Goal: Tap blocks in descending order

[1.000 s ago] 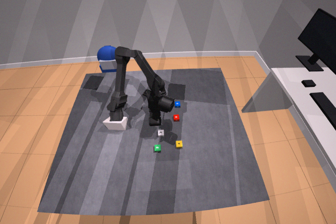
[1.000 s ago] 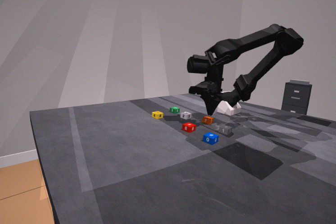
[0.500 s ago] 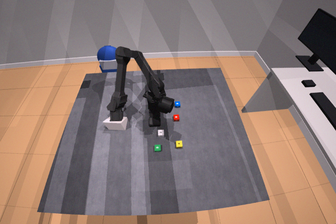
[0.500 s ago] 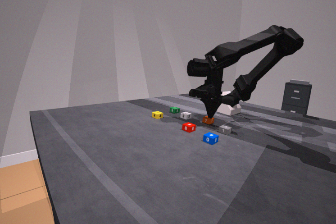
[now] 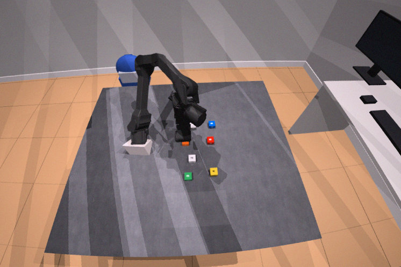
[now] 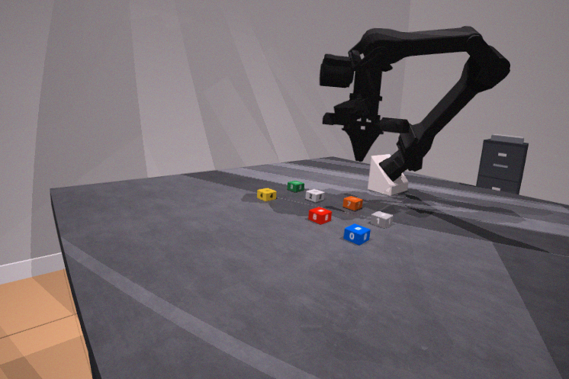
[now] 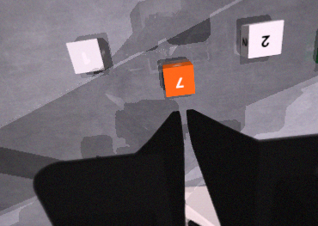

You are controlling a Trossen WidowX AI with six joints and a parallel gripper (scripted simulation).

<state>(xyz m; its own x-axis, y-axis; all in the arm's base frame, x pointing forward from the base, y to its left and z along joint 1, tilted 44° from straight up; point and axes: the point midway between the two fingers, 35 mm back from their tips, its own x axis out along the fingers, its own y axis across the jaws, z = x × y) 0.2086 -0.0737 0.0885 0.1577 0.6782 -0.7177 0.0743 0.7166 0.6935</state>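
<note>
My gripper tip is now 110 mm short of the yellow block 4, 170 mm to the left of it and 100 mm above it. Also, from my gripper tip: grey block 1: 40 mm ahead, 80 mm to the left, 100 mm below; then orange block 7: 10 mm to the right, 100 mm below; then white block 2: 20 mm ahead, 100 mm to the right, 100 mm below.
</note>
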